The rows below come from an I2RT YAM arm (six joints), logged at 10 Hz.
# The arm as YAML. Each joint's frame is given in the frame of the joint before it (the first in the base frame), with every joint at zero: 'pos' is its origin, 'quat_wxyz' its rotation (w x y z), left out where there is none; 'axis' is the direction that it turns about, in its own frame. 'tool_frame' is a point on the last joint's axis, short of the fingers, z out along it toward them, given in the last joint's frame.
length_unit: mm
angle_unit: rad
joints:
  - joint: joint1
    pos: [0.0, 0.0, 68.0]
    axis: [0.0, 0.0, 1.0]
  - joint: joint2
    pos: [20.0, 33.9, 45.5]
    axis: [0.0, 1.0, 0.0]
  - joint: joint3
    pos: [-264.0, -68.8, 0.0]
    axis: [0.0, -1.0, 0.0]
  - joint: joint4
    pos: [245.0, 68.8, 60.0]
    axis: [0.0, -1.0, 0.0]
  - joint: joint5
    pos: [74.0, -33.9, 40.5]
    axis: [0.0, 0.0, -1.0]
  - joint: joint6
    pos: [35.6, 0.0, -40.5]
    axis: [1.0, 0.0, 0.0]
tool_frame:
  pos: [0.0, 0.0, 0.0]
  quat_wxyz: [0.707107, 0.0, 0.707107, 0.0]
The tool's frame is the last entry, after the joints.
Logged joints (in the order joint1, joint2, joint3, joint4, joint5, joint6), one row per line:
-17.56 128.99 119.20 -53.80 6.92 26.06
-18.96 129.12 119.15 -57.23 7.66 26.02
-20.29 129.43 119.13 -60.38 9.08 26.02
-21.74 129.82 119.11 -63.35 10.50 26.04
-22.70 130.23 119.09 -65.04 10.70 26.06
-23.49 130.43 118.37 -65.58 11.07 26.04
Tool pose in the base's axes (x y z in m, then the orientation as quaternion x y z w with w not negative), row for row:
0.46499 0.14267 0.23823 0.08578 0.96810 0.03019 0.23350
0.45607 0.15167 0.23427 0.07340 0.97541 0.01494 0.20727
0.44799 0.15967 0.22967 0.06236 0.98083 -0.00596 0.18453
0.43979 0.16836 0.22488 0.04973 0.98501 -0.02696 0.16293
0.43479 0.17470 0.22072 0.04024 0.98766 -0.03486 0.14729
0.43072 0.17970 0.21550 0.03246 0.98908 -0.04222 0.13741
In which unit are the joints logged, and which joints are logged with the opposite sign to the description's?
The joints are logged in degrees. Opposite sign: joint1.
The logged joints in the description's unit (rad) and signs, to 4 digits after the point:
0.3065 2.2513 2.0804 -0.9390 0.1208 0.4548
0.3309 2.2536 2.0796 -0.9989 0.1337 0.4541
0.3541 2.2590 2.0792 -1.0538 0.1585 0.4541
0.3794 2.2658 2.0789 -1.1057 0.1833 0.4545
0.3962 2.2729 2.0785 -1.1352 0.1868 0.4548
0.4100 2.2764 2.0659 -1.1446 0.1932 0.4545

